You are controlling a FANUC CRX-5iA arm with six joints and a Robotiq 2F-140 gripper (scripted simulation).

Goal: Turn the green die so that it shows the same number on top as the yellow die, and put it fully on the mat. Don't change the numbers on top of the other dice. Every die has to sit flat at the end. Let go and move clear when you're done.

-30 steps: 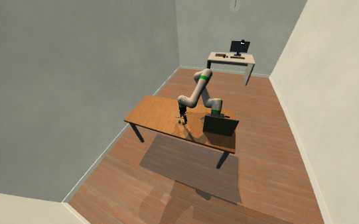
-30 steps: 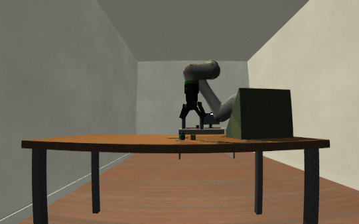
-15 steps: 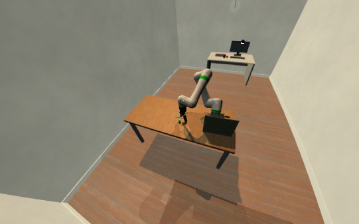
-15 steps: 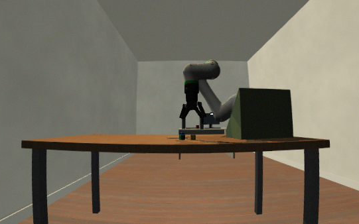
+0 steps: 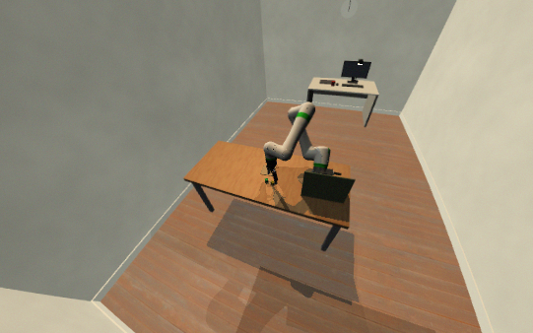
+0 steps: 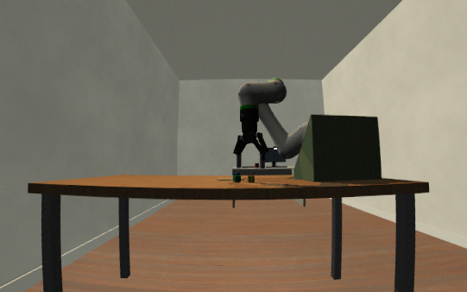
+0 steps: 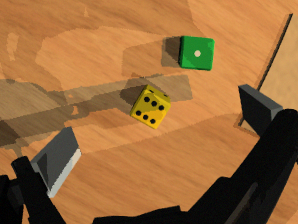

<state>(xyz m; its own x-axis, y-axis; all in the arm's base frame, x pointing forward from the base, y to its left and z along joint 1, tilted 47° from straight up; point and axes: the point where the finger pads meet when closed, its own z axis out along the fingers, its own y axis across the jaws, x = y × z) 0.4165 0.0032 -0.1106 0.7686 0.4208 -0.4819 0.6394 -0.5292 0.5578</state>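
Now: the green die 60 mm below my hand, 60 mm ahead of it and 10 mm to the right of it. Also, from my hand: blue die (270 mm to the right, 60 mm below, 40 mm ahead); yellow die (60 mm below, 10 mm to the left); pale mat (160 mm to the right, 90 mm ahead, 70 mm below).
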